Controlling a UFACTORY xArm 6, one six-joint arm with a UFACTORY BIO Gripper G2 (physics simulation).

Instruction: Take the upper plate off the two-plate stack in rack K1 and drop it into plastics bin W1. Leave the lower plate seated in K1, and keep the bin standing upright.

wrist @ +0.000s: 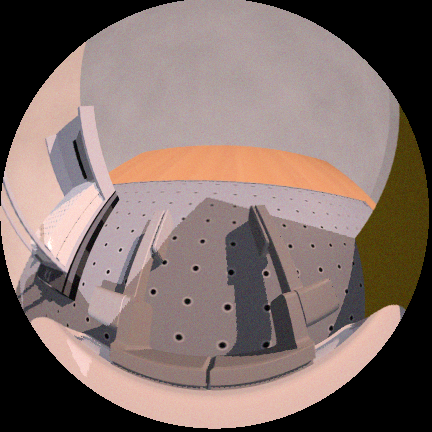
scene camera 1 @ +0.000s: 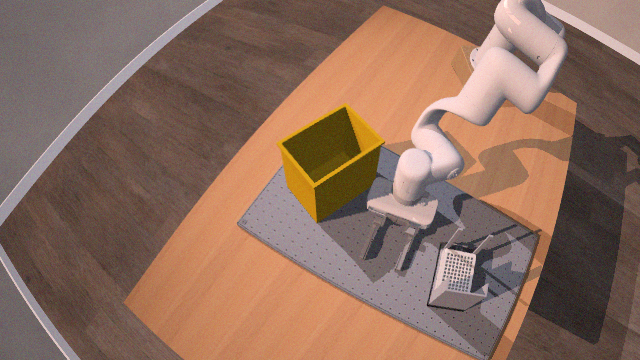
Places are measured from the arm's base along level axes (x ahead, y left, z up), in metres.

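Pixels of known places: end effector, tool point: [wrist: 209, 232] [scene camera 1: 383, 256].
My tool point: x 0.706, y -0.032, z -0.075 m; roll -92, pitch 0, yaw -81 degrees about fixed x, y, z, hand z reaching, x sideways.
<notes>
For each thing: its top centre in the pictures, then the offset to it from my tool point. Level surfaces: height alone.
- Rack K1, middle of its top: [scene camera 1: 472, 257] dy +0.178, dx -0.033, dz +0.140 m
- yellow bin W1, middle of its top: [scene camera 1: 331, 141] dy -0.197, dx -0.099, dz +0.170 m
- grey perforated board, its level: dz -0.010 m
- wooden table, its level: dz -0.023 m
Rack K1 [scene camera 1: 457, 300] [wrist: 93, 145] stands on the perforated board, with a pale plate [scene camera 1: 457, 270] [wrist: 75, 225] with a grid of wells seated in it. Whether one or two plates are stacked there cannot be told. The yellow bin W1 [scene camera 1: 345, 192] [wrist: 390, 250] stands upright and open-topped at the board's far left; the part of its floor visible in the scene view shows no plate. My gripper [scene camera 1: 383, 264] [wrist: 210, 227] is shut to its narrow stop, with a gap between its long fingers and nothing held. It hangs above the board between bin and rack, nearer the rack.
The grey perforated board [scene camera 1: 280, 235] [wrist: 310, 210] lies on the wooden table [scene camera 1: 240, 300] [wrist: 225, 162]. Two thin upright arms rise from the rack's back end, and a taller wall stands at its front end. The bin's wall is close on the gripper's other side.
</notes>
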